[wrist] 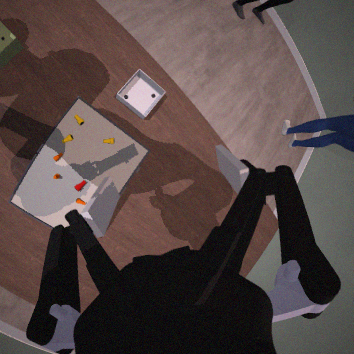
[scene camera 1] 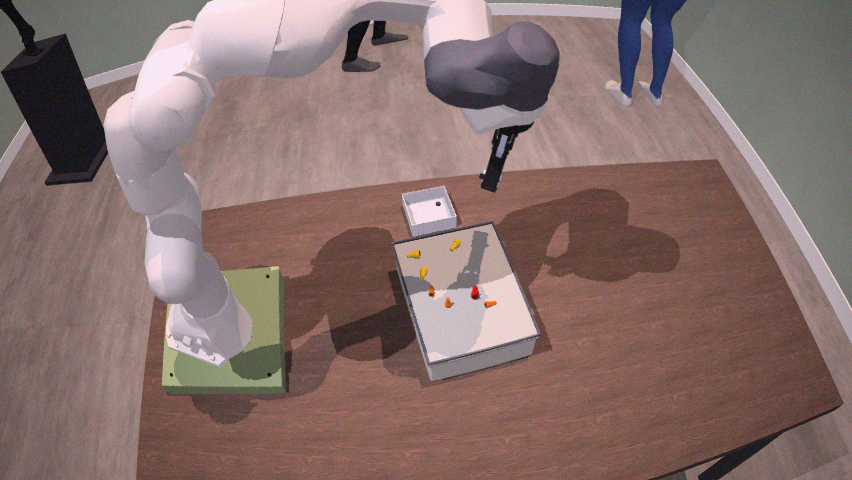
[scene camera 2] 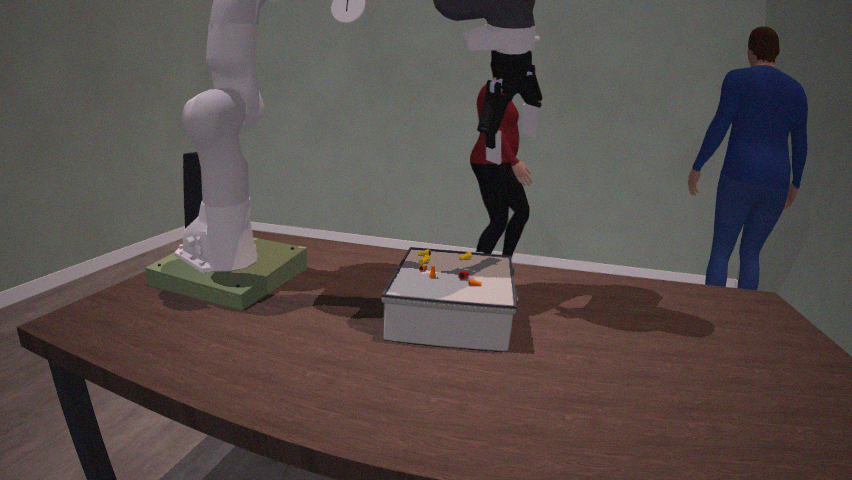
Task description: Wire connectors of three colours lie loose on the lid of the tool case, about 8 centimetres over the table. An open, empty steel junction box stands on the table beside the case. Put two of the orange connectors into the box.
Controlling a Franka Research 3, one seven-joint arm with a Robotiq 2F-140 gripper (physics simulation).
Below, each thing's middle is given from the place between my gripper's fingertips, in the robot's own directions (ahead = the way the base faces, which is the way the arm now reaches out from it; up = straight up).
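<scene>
Tool case (scene camera 1: 466, 337): from my hand, 12 cm to the right, 6 cm behind, 28 cm below. Steel junction box (scene camera 1: 427, 211): 15 cm to the left of my hand, 14 cm behind, 30 cm below.
</scene>
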